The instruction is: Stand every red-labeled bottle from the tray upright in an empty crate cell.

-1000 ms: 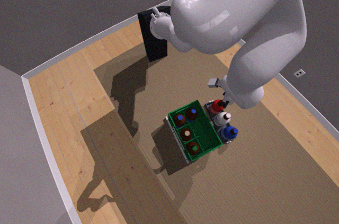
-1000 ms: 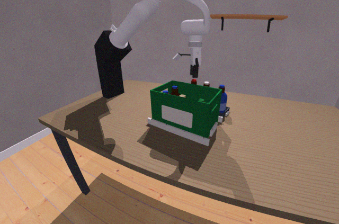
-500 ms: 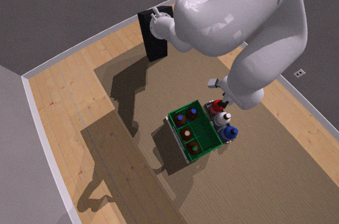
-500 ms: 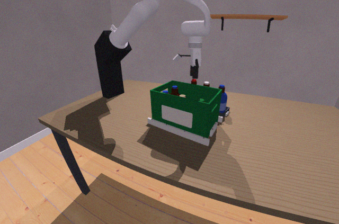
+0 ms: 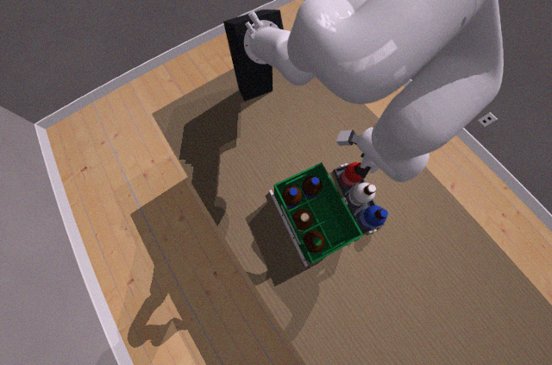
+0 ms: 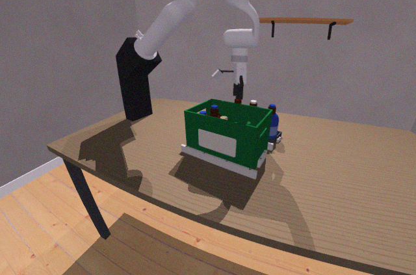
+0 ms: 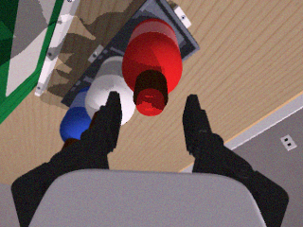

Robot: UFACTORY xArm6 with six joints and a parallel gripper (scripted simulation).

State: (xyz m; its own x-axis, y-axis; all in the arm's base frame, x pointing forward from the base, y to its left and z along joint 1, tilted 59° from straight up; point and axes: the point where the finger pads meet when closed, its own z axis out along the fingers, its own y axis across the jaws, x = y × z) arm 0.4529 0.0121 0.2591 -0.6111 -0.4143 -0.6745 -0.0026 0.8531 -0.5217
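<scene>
Right now the red-labeled bottle is 90 mm below my hand. From my hand the other things lie so: white-labeled bottle (90 mm below, 60 mm to the right, 60 mm ahead); grey tray (160 mm below, 60 mm to the right, 60 mm ahead); blue-labeled bottle (130 mm ahead, 120 mm to the right, 90 mm below).
</scene>
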